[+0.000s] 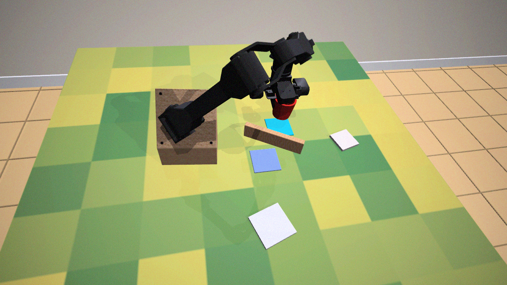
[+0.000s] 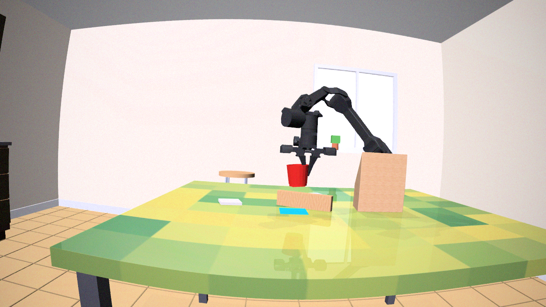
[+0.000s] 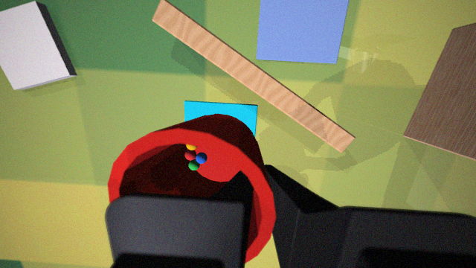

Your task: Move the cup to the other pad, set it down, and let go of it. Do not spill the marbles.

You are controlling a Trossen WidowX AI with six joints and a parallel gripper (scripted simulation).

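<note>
My gripper tip is 4 cm short of the cyan pad, 2 cm to the right of it and 13 cm above it. Also, from my gripper tip: red cup (3 cm ahead); wooden bar (5 cm to the right, 10 cm below); pale blue pad (4 cm behind, 13 cm to the right, 13 cm below).
</note>
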